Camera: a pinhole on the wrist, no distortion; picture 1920 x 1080 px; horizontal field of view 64.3 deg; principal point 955.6 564.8 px. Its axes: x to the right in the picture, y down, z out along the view. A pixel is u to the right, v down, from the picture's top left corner.
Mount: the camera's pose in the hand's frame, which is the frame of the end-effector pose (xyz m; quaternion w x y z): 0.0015 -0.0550 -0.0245 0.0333 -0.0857 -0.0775 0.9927
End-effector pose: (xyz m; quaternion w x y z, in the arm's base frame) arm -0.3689 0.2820 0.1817 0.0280 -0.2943 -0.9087 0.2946
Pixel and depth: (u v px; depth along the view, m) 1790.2 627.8 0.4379
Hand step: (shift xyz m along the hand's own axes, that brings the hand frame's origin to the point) -0.3115 -0.1187 0.3593
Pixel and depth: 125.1 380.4 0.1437
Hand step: 0.0540 -0.0654 0.1310
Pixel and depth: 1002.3 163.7 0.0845
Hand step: -0.0147 -0.0454 0.0609
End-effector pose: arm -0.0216 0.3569 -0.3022 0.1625 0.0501 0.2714 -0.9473
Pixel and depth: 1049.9 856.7 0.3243
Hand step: -0.0783 -0.1626 0.2779
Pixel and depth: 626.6 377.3 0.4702
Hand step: 0.0217 -0.0758 0.4591
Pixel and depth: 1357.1 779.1 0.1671
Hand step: -0.0722 -0.0994 0.1271
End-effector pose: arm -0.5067 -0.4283 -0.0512 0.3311 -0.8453 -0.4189 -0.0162
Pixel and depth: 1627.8 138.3 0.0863
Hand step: -0.0497 -0.0410 0.0571
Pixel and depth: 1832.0 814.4 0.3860
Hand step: -0.2872 -0.1568 0.3046
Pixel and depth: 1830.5 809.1 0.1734
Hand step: -0.1280 -0.1001 0.1235
